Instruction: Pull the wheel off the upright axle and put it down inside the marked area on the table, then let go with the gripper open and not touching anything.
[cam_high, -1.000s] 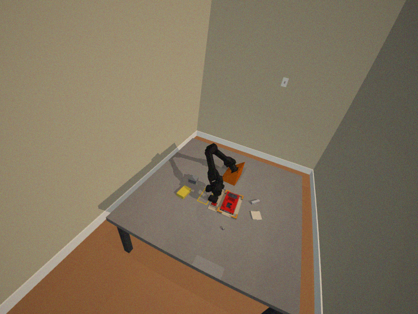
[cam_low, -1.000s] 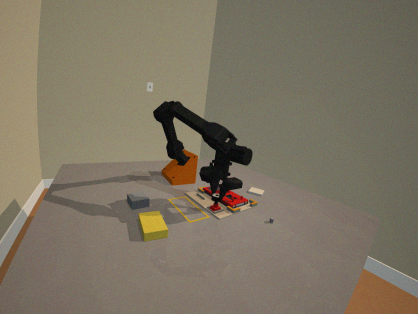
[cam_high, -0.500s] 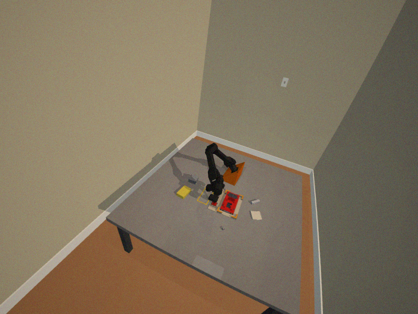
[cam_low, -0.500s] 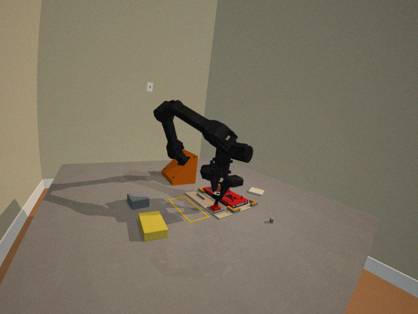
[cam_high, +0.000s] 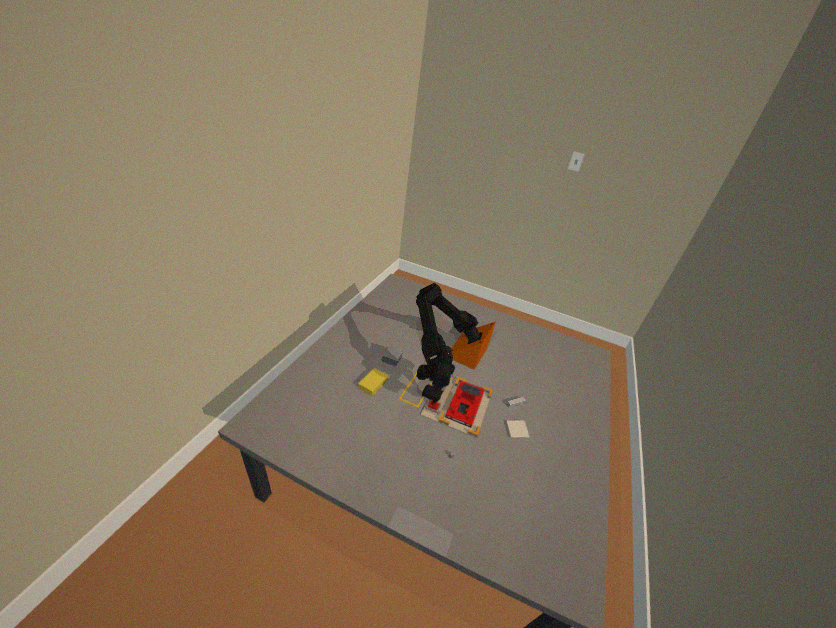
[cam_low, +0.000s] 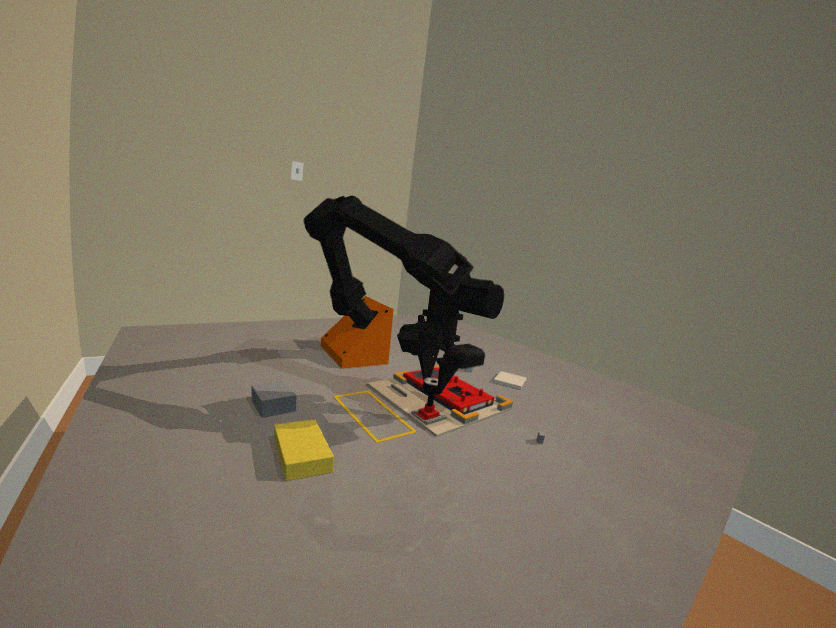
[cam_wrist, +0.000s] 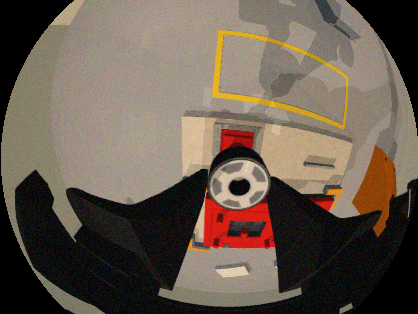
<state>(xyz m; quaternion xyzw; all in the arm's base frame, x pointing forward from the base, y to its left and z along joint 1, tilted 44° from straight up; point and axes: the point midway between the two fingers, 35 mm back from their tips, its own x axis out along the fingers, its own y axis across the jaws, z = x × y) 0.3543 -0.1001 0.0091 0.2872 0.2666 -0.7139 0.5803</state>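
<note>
Right now my gripper tip is 4 cm above the upright axle. The rest, counted from my gripper tip: wheel: right at my gripper tip; yellow block: 26 cm to the right, 6 cm below, 1 cm behind; grey block: 24 cm to the right, 19 cm behind, 6 cm below.
</note>
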